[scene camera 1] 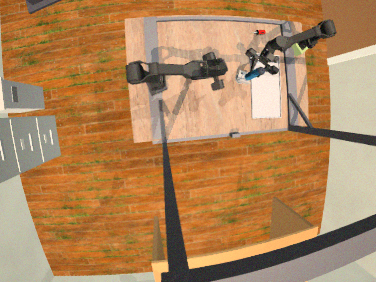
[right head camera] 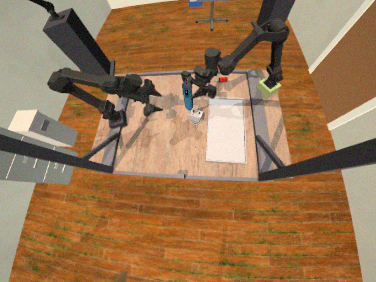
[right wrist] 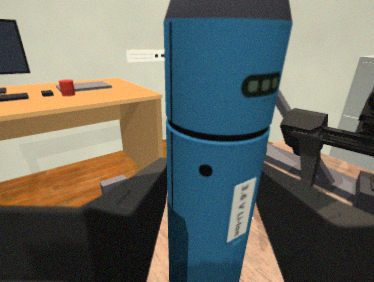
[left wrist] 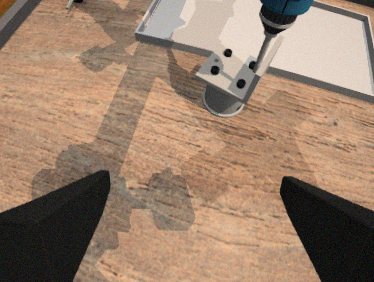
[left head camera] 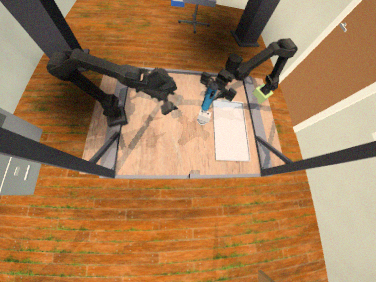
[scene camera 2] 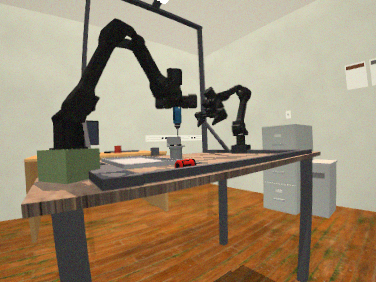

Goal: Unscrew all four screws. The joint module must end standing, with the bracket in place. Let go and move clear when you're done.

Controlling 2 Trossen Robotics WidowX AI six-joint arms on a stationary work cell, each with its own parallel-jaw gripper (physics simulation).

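Frame: origin at the left arm's base, x back, y right, z up, level; centimetres.
Seen in the pictures: left gripper, fingertip midpoint: (right head camera: 162, 102) (left wrist: 197, 182) (left head camera: 175, 101) (scene camera 2: 204, 125); right gripper, fingertip midpoint: (scene camera 1: 254, 75) (right head camera: 186, 96) (right wrist: 210, 168) (left head camera: 208, 97); left arm's base, link origin: (scene camera 1: 156, 83) (right head camera: 115, 118) (left head camera: 115, 114) (scene camera 2: 240, 144); right arm's base, link origin: (scene camera 1: 302, 44) (right head camera: 270, 83) (left head camera: 264, 90).
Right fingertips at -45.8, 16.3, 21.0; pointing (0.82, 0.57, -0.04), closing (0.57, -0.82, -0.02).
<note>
Offsets run from my right fingertips to a thing's middle, as dx, dy, dz.
The grey joint module @[-3.4, -1.0, -23.0] (scene camera 2: 176, 152) (left wrist: 221, 104) stands upright on the table, the light bracket @[-3.4, -1.0, -17.8] (scene camera 2: 173, 141) (left wrist: 227, 76) on top. Several black screws show in the bracket: one screw @[-5.9, -1.3, -19.9] (left wrist: 228, 53), another screw @[-3.1, -3.4, -19.9] (left wrist: 215, 70) and a third screw @[-1.0, -0.6, -19.9] (left wrist: 241, 83). My right gripper (scene camera 2: 177, 106) (right wrist: 210, 168) is shut on the blue electric screwdriver @[-0.6, -0.3, -4.5] (left head camera: 207, 102) (right head camera: 188, 99) (scene camera 2: 177, 117) (left wrist: 286, 6) (right wrist: 217, 100), bit down. In the left wrist view its bit meets the screw beside the bracket's upright wall; contact is unclear. My left gripper (right head camera: 160, 101) (scene camera 2: 208, 121) (left wrist: 197, 182) is open and empty, left of the module in the head views.
A white tray @[-19.3, +9.5, -25.4] (left head camera: 231, 140) (right head camera: 226, 145) (left wrist: 165, 44) lies right of the module in the head views. A red tool @[-28.4, -25.3, -24.7] (right head camera: 223, 79) (scene camera 1: 260, 32) (scene camera 2: 185, 163) lies near the table edge. A green block (right head camera: 269, 87) (scene camera 2: 68, 166) is under the right arm's base.
</note>
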